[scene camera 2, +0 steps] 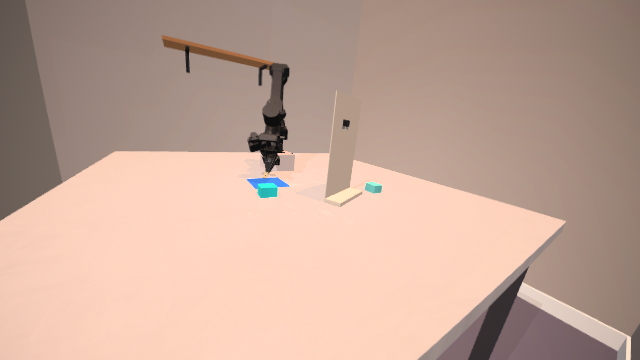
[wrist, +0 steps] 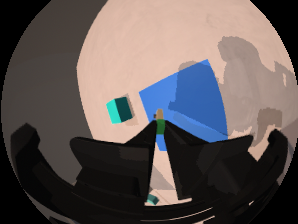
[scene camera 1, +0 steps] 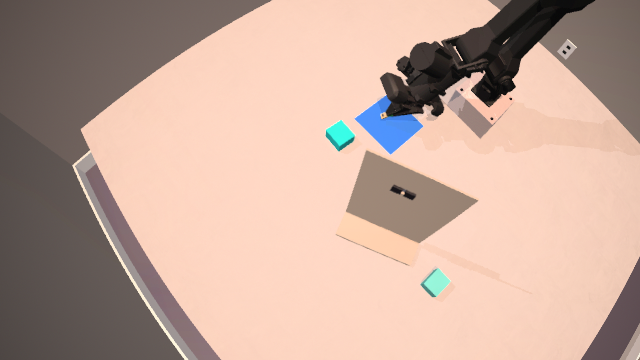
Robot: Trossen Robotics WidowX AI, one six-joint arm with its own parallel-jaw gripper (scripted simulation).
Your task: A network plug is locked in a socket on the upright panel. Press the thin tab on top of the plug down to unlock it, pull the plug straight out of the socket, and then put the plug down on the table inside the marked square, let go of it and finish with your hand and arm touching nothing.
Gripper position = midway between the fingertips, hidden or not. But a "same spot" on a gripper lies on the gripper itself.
Labels:
My gripper shows in scene camera 2 (267, 172), in the wrist view and in scene camera 1. One and the same spot on my gripper: (scene camera 1: 411, 106) is (wrist: 180, 181).

